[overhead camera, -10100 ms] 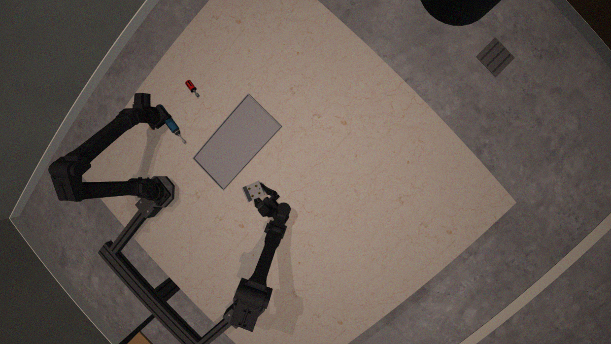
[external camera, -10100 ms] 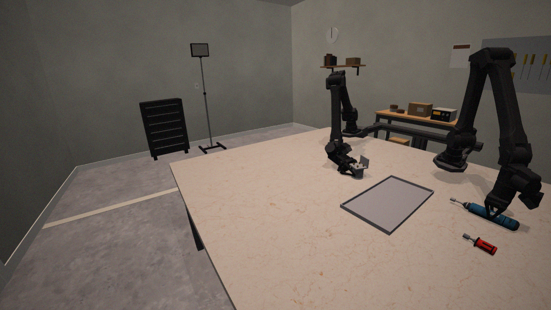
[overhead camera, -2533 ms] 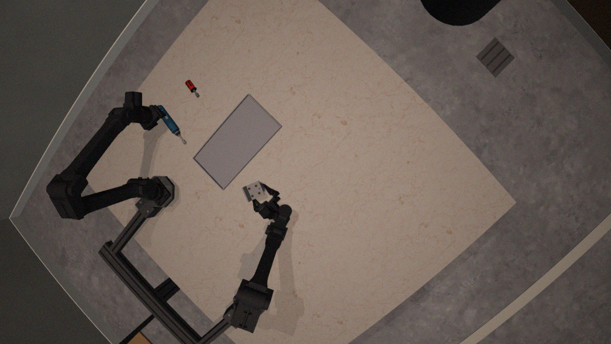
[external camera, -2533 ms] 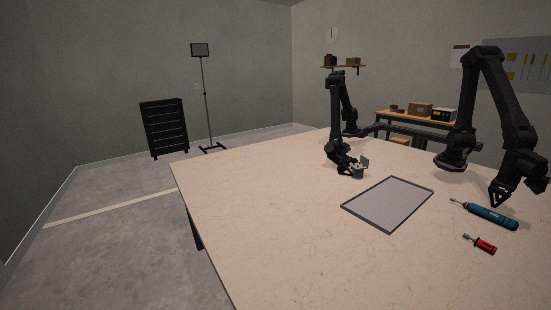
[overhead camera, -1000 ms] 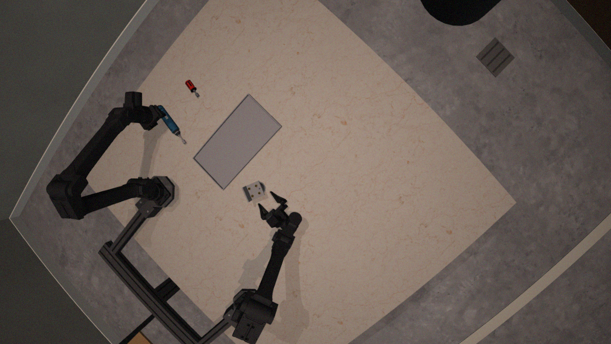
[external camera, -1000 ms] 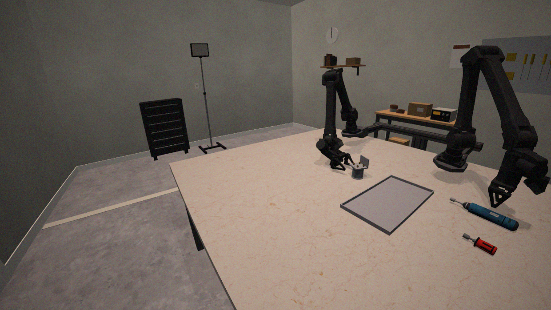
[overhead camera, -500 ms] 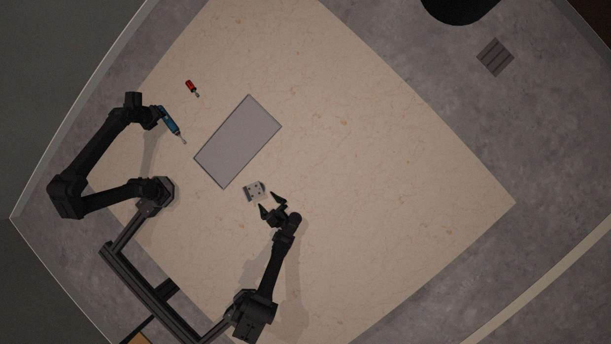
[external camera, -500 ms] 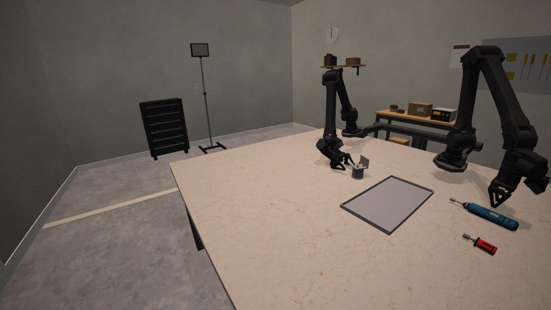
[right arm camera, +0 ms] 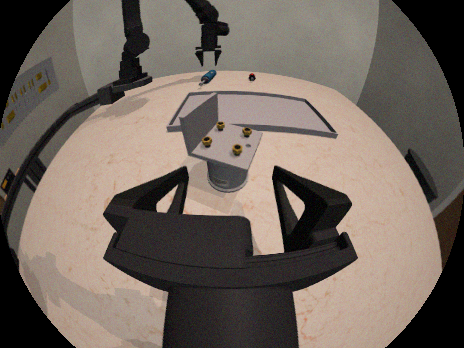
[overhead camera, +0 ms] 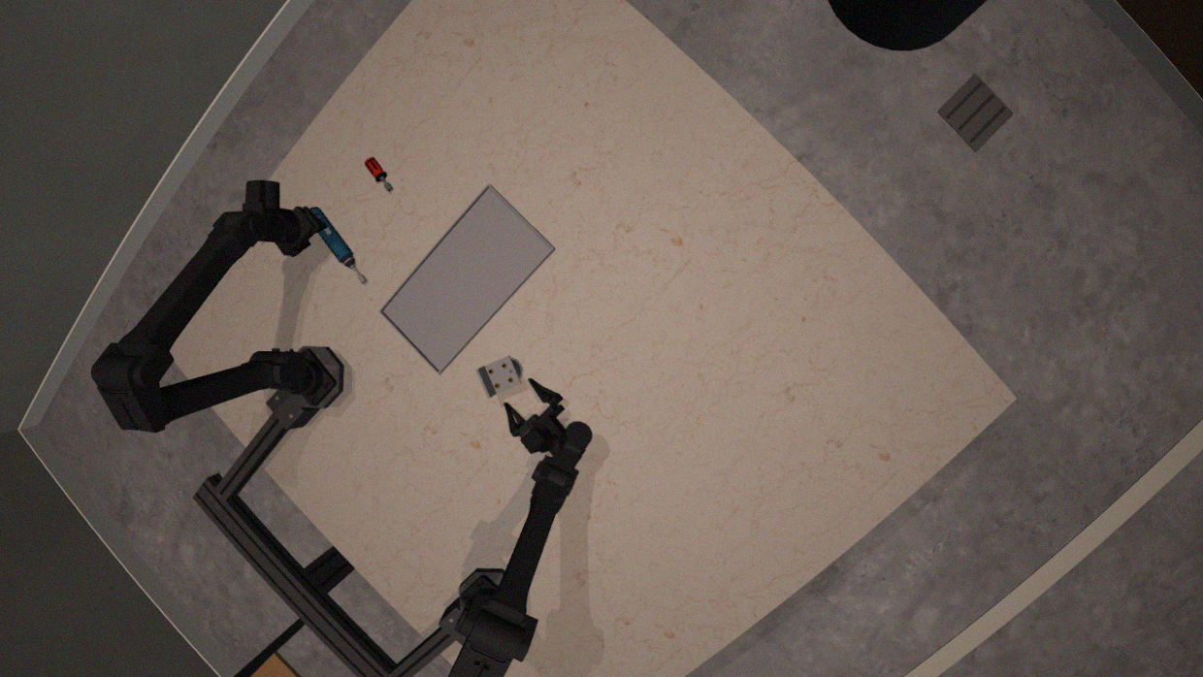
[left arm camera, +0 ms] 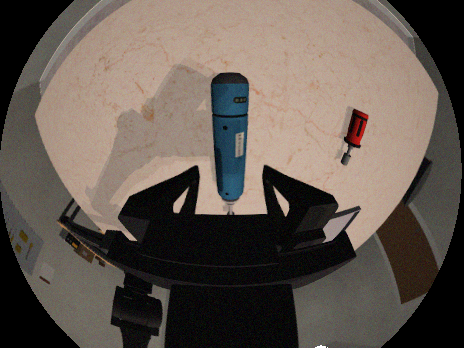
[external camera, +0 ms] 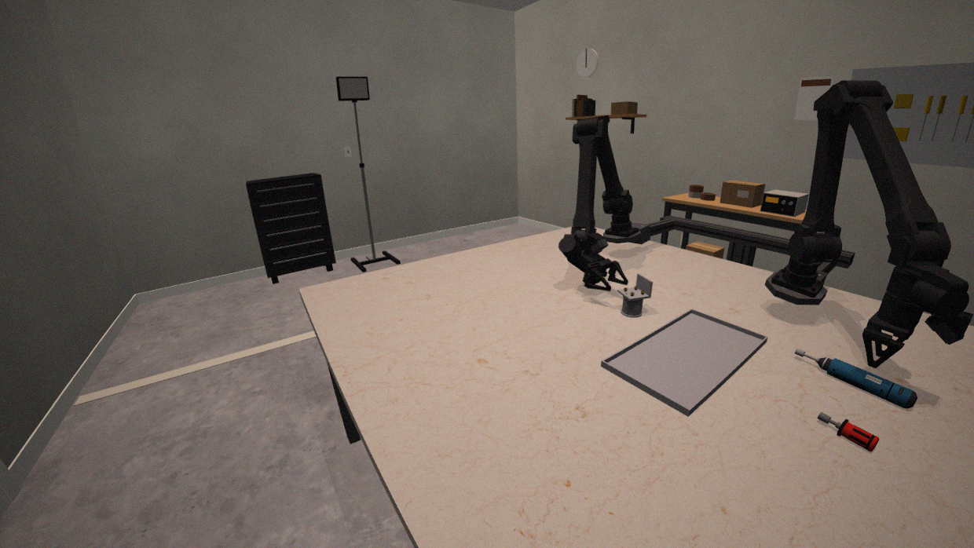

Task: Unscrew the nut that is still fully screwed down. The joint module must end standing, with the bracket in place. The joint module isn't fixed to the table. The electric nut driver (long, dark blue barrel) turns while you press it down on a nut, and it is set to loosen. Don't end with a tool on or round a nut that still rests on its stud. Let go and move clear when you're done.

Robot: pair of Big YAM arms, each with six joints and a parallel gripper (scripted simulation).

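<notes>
My right gripper is now 1 cm past the grey bracket and 6 cm to the right of it. Round my right hand: flat grey tray 4 cm ahead, 30 cm to the left, 7 cm below; joint module 1 cm behind, 6 cm to the left, 4 cm below; red-handled screwdriver 4 cm ahead, 64 cm to the left, 6 cm below.
</notes>
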